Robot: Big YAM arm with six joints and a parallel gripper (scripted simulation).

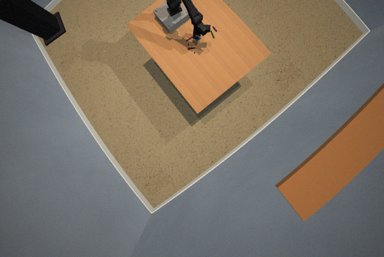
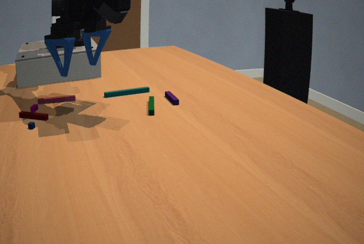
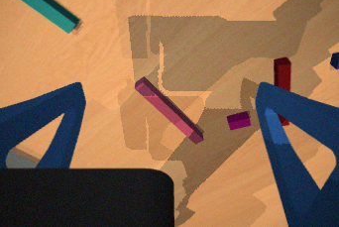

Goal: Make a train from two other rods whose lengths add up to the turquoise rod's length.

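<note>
Now: hand 11 cm to the left of the magenta rod, 8 cm above it and 1 cm short of it. From my hand the other things lie so: turquoise rod 10 cm to the left, 8 cm below, 6 cm behind; then pink rod 8 cm below, 6 cm to the right, 4 cm behind; then red rod 10 cm to the right, 8 cm below, 5 cm ahead.
</note>
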